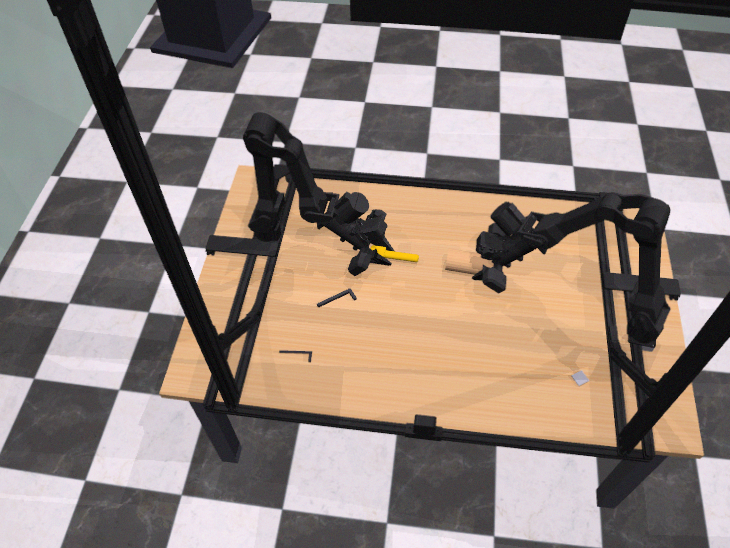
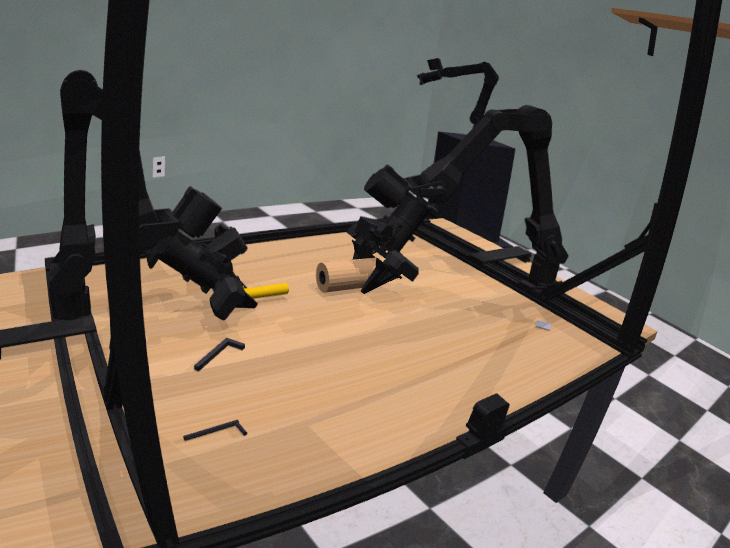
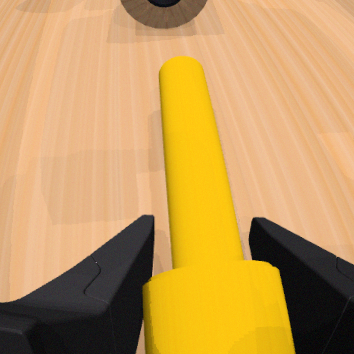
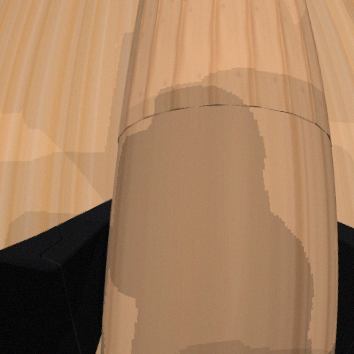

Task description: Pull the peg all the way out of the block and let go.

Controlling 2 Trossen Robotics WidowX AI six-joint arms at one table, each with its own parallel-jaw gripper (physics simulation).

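Places are measured from the left arm's base along level axes (x up, y right, z ahead), in millimetres.
Where they show: left gripper, fingertip midpoint: (image 1: 392, 259) (image 2: 253, 300) (image 3: 202, 227); right gripper, fingertip midpoint: (image 1: 474, 269) (image 2: 354, 286) (image 4: 207, 211); left arm's base at its link origin: (image 1: 267, 234) (image 2: 71, 315); right arm's base at its link origin: (image 1: 641, 333) (image 2: 542, 280).
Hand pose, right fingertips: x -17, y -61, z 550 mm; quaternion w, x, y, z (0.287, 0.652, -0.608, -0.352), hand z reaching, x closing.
Observation:
Each offset is from my right fingertips to the centre of the thing. "spot": to the spot under its first point.
The yellow peg {dz -208, dx +16, dy +27 mm} (image 1: 403, 256) (image 2: 268, 290) (image 3: 197, 150) is fully out of the block, its thin end pointing at the block's dark hole across a short gap. My left gripper (image 1: 386, 253) (image 2: 247, 293) (image 3: 202, 227) is shut on the peg at its thick end; part of that end is hidden. The round wooden block {dz -13, dx +27, dy +2 mm} (image 1: 459, 261) (image 2: 342, 275) (image 3: 165, 21) (image 4: 220, 200) lies lengthwise to the right of the peg. My right gripper (image 1: 478, 265) (image 2: 360, 273) (image 4: 207, 211) is shut on the block, a finger on each side.
Two dark L-shaped keys lie in front of the left gripper, a thicker one {dz -306, dx +2, dy +198 mm} (image 1: 334, 297) (image 2: 212, 354) and a thinner one {dz -349, dx +1, dy +373 mm} (image 1: 295, 352) (image 2: 212, 430). A small grey square {spot: dz +301, dx +1, dy +234 mm} (image 1: 580, 378) (image 2: 543, 325) lies at the right. A black frame (image 1: 330, 419) edges the table.

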